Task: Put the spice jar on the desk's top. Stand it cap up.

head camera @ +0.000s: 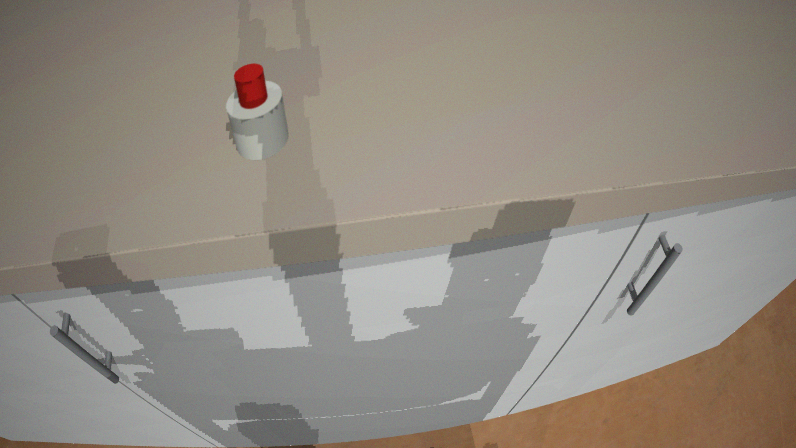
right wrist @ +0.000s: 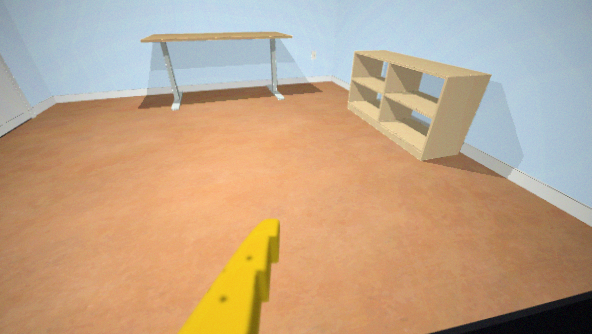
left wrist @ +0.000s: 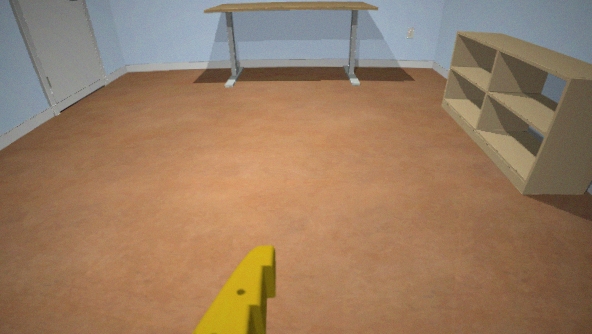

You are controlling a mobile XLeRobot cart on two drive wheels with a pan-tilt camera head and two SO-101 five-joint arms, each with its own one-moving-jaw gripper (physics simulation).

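Places are measured from the left arm's base along level axes (x up, y back, z right), in metres.
Where they show: left hand at its tool point: (left wrist: 274,264); right hand at its tool point: (right wrist: 279,235).
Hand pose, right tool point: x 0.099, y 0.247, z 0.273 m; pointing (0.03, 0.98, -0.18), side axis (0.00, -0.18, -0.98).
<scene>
After its pixels a point has its place.
The spice jar (head camera: 257,125) {x 0.168, y -0.296, z 0.082 m}, a pale grey cylinder with a narrower red cap, stands upright, cap up, on a beige cabinet top (head camera: 501,111) {x 0.135, y -0.333, z 0.249 m}, left of centre in the head view. The desk (left wrist: 290,6) {x -0.055, y 3.123, z 0.523 m} (right wrist: 215,36) {x -0.055, y 3.176, z 0.591 m} has a light wooden top and two grey legs and stands far off against the blue wall in both wrist views. My left gripper (left wrist: 269,257) is open; one yellow notched jaw shows. My right gripper (right wrist: 274,231) is open in the same way. Neither gripper shows in the head view, and the jar does not show in the wrist views.
The cabinet front (head camera: 389,300) {x -0.014, y -0.265, z 0.163 m} is pale grey and has bar handles (head camera: 654,279) {x -0.023, y -0.264, z 0.436 m} (head camera: 84,355) {x -0.022, y -0.205, z -0.151 m}. The robot's shadow falls across it and the top. A wooden shelf unit (left wrist: 560,145) {x -0.484, y 1.529, z -1.018 m} (right wrist: 452,120) {x -0.467, y 1.536, z -1.097 m} stands on the right in both wrist views. A grey door (left wrist: 60,45) {x -0.239, y 2.570, z 2.550 m} is at the left.
</scene>
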